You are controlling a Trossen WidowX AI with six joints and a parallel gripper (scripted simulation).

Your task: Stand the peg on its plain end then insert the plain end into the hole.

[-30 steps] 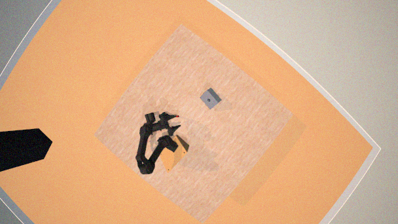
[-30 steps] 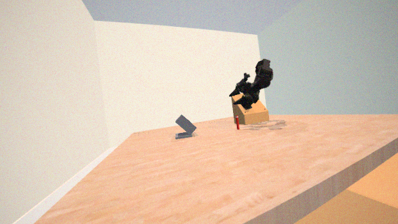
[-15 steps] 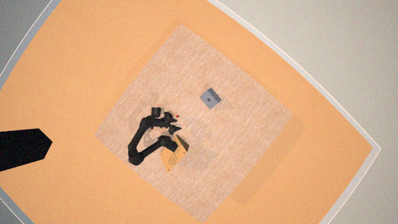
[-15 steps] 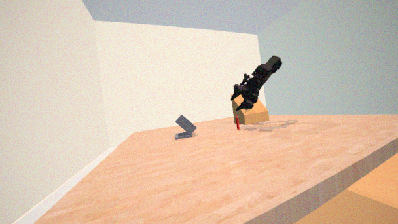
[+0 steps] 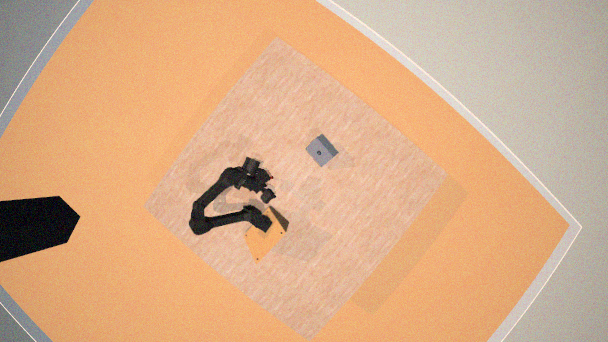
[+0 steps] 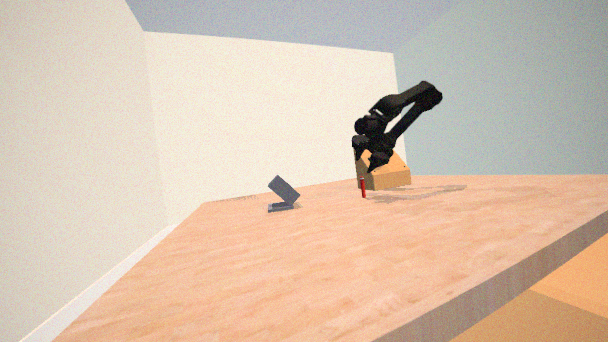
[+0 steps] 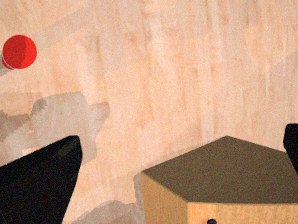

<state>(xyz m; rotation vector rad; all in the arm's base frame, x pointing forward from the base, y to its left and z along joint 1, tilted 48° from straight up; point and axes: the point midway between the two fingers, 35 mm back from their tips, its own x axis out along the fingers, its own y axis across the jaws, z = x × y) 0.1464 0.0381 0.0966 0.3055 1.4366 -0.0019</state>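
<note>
My gripper tip is 6 cm above the peg, 5 cm to the right of it and 5 cm short of it. From my gripper tip the other things lie so: grey sloped panel 32 cm ahead, 9 cm to the right, 5 cm below.
</note>
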